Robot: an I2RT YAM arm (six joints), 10 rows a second.
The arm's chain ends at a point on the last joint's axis. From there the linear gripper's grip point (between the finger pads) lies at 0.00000 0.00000 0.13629 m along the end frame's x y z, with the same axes.
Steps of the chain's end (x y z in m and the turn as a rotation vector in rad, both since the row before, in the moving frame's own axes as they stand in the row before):
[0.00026 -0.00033 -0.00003 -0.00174 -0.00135 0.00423]
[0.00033 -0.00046 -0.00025 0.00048 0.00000 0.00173]
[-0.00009 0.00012 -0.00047 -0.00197 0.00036 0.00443]
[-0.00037 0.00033 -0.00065 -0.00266 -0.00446 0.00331]
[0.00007 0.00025 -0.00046 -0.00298 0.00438 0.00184]
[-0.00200 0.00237 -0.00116 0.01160 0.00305 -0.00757]
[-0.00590 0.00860 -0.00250 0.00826 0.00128 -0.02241]
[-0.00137 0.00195 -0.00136 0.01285 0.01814 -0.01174]
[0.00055 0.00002 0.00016 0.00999 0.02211 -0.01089]
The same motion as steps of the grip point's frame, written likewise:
[0.00008 -0.00009 -0.00003 -0.00174 -0.00135 0.00423]
[0.00033 -0.00053 -0.00025 0.00048 0.00000 0.00173]
[-0.00004 0.00039 -0.00047 -0.00197 0.00036 0.00443]
[-0.00098 0.00069 -0.00065 -0.00266 -0.00446 0.00331]
[0.00067 0.00066 -0.00046 -0.00298 0.00438 0.00184]
[-0.00159 0.00079 -0.00117 0.01160 0.00305 -0.00757]
[-0.00574 0.00747 -0.00250 0.00826 0.00128 -0.02241]
[0.00109 0.00018 -0.00139 0.01285 0.01814 -0.01174]
[0.00356 -0.00136 0.00012 0.00999 0.02211 -0.01089]

